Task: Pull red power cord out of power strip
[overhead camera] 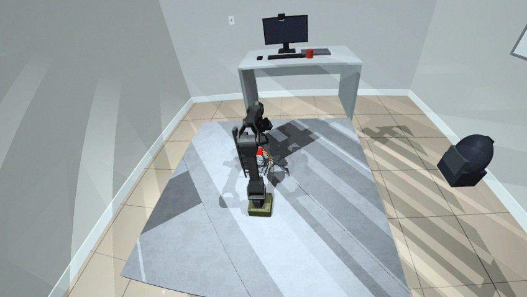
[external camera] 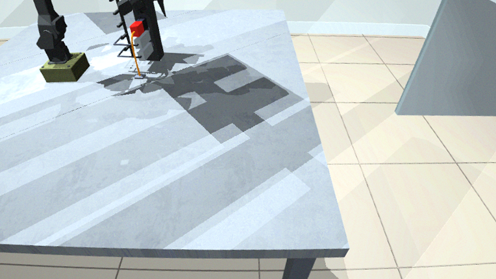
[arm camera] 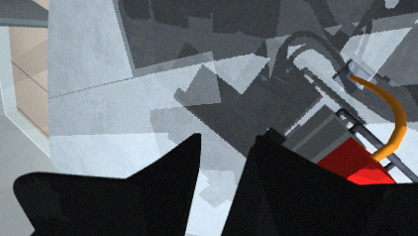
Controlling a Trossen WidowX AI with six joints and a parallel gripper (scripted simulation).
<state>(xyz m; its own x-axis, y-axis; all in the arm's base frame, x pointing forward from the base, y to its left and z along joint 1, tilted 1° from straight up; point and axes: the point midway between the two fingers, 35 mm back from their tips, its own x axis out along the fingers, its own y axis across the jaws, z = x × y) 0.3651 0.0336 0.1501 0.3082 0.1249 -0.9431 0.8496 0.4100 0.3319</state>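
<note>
Now: the red plug 8 cm behind my gripper tip, 2 cm below it and 1 cm to the left of it. Also, from my gripper tip: grey anchor (17 cm below, 9 cm behind, 7 cm to the right).
</note>
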